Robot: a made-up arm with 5 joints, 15 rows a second.
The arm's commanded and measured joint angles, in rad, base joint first. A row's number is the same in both.
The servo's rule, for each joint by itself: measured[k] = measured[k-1] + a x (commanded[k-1-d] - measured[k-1]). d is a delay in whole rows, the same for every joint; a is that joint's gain. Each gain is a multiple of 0.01, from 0.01 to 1. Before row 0 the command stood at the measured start. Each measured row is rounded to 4 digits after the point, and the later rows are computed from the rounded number. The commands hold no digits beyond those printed.
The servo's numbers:
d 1
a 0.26 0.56 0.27 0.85 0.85
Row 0, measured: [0.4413 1.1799 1.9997 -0.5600 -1.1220]
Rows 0 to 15, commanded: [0.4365 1.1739 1.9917 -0.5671 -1.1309]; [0.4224 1.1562 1.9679 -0.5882 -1.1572]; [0.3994 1.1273 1.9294 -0.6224 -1.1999]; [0.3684 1.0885 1.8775 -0.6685 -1.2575]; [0.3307 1.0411 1.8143 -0.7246 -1.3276]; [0.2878 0.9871 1.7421 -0.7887 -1.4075]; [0.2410 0.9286 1.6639 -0.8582 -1.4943]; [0.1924 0.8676 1.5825 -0.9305 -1.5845]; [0.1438 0.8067 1.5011 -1.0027 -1.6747]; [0.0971 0.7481 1.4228 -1.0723 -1.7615]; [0.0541 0.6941 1.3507 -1.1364 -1.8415]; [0.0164 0.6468 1.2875 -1.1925 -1.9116]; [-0.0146 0.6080 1.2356 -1.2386 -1.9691]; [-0.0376 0.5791 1.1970 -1.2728 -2.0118]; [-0.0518 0.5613 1.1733 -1.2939 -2.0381]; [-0.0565 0.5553 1.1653 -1.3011 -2.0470]
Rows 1 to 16, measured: [0.4413 1.1799 1.9997 -0.5600 -1.1220]; [0.4401 1.1765 1.9975 -0.5660 -1.1296]; [0.4355 1.1651 1.9895 -0.5849 -1.1531]; [0.4261 1.1439 1.9733 -0.6168 -1.1929]; [0.4111 1.1129 1.9474 -0.6607 -1.2478]; [0.3902 1.0727 1.9115 -0.7150 -1.3156]; [0.3636 1.0248 1.8658 -0.7776 -1.3937]; [0.3317 0.9709 1.8113 -0.8461 -1.4792]; [0.2955 0.9131 1.7495 -0.9178 -1.5687]; [0.2561 0.8535 1.6824 -0.9900 -1.6588]; [0.2148 0.7945 1.6123 -1.0600 -1.7461]; [0.1730 0.7383 1.5417 -1.1249 -1.8272]; [0.1323 0.6871 1.4731 -1.1824 -1.8989]; [0.0941 0.6428 1.4090 -1.2302 -1.9586]; [0.0599 0.6071 1.3518 -1.2664 -2.0038]; [0.0309 0.5815 1.3036 -1.2898 -2.0330]
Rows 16 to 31, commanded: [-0.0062 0.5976 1.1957 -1.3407 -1.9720]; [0.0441 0.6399 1.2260 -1.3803 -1.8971]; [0.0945 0.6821 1.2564 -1.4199 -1.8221]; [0.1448 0.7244 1.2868 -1.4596 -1.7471]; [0.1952 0.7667 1.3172 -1.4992 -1.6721]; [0.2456 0.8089 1.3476 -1.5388 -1.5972]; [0.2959 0.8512 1.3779 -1.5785 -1.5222]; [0.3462 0.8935 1.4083 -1.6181 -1.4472]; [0.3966 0.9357 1.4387 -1.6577 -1.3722]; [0.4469 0.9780 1.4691 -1.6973 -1.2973]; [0.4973 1.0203 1.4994 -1.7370 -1.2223]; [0.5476 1.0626 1.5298 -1.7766 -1.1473]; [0.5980 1.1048 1.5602 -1.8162 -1.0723]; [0.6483 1.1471 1.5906 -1.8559 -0.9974]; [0.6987 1.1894 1.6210 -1.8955 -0.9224]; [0.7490 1.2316 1.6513 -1.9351 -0.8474]
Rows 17 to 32, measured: [0.0082 0.5668 1.2663 -1.2994 -2.0449]; [0.0045 0.5840 1.2472 -1.3345 -1.9829]; [0.0148 0.6153 1.2415 -1.3734 -1.9100]; [0.0355 0.6527 1.2455 -1.4129 -1.8353]; [0.0639 0.6929 1.2567 -1.4526 -1.7603]; [0.0980 0.7342 1.2730 -1.4922 -1.6853]; [0.1364 0.7760 1.2931 -1.5318 -1.6104]; [0.1779 0.8181 1.3160 -1.5715 -1.5354]; [0.2217 0.8603 1.3409 -1.6111 -1.4604]; [0.2672 0.9025 1.3673 -1.6507 -1.3854]; [0.3139 0.9448 1.3948 -1.6903 -1.3105]; [0.3616 0.9871 1.4230 -1.7300 -1.2355]; [0.4100 1.0294 1.4518 -1.7696 -1.1605]; [0.4589 1.0716 1.4811 -1.8092 -1.0855]; [0.5081 1.1139 1.5107 -1.8489 -1.0106]; [0.5577 1.1562 1.5405 -1.8885 -0.9356]
